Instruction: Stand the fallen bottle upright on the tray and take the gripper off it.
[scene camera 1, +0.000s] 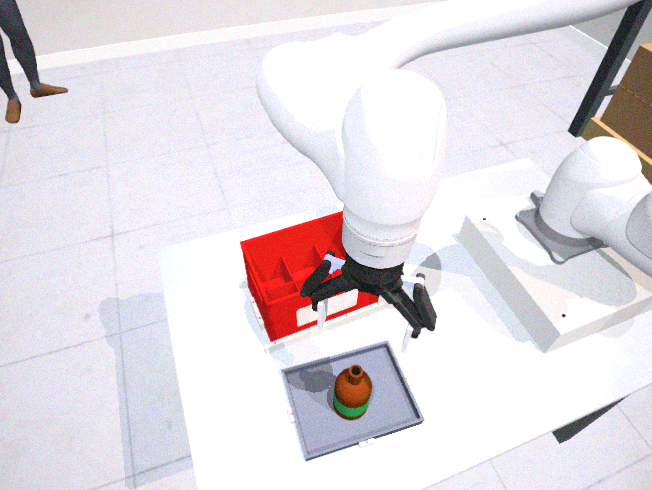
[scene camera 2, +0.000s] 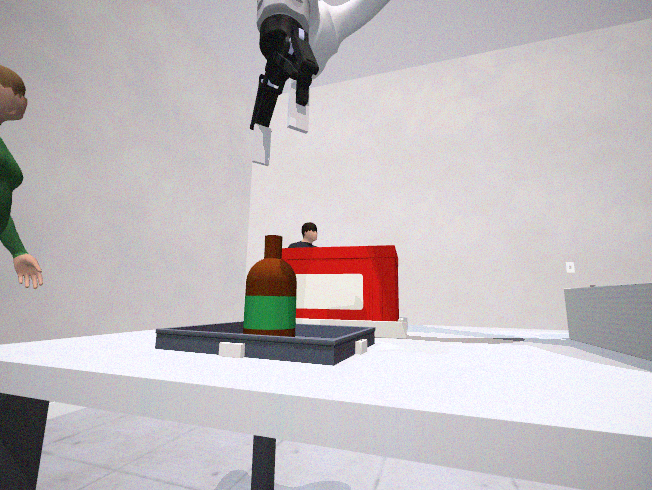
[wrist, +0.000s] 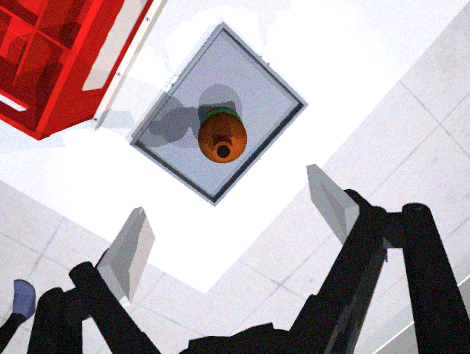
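Where they show: gripper, fingertip midpoint: (scene camera 1: 362, 333) (scene camera 2: 277, 148) (wrist: 227, 203); arm's base, link origin: (scene camera 1: 562, 230).
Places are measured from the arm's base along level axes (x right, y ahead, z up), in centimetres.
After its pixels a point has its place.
A brown bottle (scene camera 1: 353, 392) @(x -21.9, y 68.7, z 1.2 cm) (scene camera 2: 270, 284) @(x -23.0, y 66.1, z -2.0 cm) (wrist: 222, 135) @(x -18.9, y 66.7, z 1.9 cm) with a green band stands upright on the grey tray (scene camera 1: 299, 429) @(x -21.9, y 79.7, z -8.1 cm) (scene camera 2: 284, 351) @(x -28.4, y 61.0, z -9.7 cm) (wrist: 260, 65) @(x -18.5, y 55.3, z -10.1 cm), its neck pointing up. The tray lies flat on the white table. My gripper (scene camera 1: 362, 337) @(x -19.9, y 67.7, z 19.5 cm) (scene camera 2: 279, 147) @(x -19.9, y 67.7, z 19.5 cm) (wrist: 227, 203) @(x -19.9, y 67.7, z 19.5 cm) is wide open and empty. It hangs well above the bottle, clear of it, with a large gap between its fingertips and the bottle's neck in the second scene view.
A red crate (scene camera 1: 316, 300) (scene camera 2: 379, 284) @(x 0.4, y 55.0, z -0.8 cm) (wrist: 55, 100) @(x -0.9, y 73.9, z 6.8 cm) with compartments stands beside the tray. The arm's pale base block (scene camera 1: 505, 295) @(x -8.1, y 20.3, z -9.0 cm) (scene camera 2: 606, 321) @(x -1.0, y 20.4, z -6.5 cm) is at the right of the table. One person (scene camera 2: 7, 184) stands at the left and another (scene camera 2: 309, 232) is behind the crate.
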